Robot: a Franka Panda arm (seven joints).
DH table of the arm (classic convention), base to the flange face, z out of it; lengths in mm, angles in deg. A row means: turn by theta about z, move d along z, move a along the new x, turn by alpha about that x. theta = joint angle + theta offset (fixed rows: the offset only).
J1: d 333, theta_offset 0, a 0, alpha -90
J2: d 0, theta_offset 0, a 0, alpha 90
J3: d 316, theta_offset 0, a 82.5, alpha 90
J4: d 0, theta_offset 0, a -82.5, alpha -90
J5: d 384, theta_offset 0, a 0, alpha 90
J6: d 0, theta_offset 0, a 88, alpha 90
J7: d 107, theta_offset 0, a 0, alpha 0
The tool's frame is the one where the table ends.
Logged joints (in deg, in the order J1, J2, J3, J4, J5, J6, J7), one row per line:
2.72, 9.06, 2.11, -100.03, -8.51, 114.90, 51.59
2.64, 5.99, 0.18, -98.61, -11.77, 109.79, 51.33
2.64, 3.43, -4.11, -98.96, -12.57, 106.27, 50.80
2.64, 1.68, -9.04, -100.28, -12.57, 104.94, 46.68
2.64, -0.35, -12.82, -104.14, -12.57, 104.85, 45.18
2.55, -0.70, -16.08, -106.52, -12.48, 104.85, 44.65
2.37, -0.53, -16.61, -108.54, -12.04, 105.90, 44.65
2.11, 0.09, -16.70, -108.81, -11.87, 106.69, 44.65
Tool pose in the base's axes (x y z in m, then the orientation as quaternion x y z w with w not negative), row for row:
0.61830, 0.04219, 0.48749, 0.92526, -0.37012, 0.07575, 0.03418
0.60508, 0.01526, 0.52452, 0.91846, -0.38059, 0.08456, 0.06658
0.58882, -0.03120, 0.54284, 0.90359, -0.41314, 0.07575, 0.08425
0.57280, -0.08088, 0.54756, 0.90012, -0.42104, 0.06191, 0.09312
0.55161, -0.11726, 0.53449, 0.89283, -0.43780, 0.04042, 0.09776
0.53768, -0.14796, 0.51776, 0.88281, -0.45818, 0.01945, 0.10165
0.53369, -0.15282, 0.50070, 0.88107, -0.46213, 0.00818, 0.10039
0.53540, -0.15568, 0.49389, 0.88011, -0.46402, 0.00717, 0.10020
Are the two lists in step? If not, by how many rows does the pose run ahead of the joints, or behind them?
They are in step.
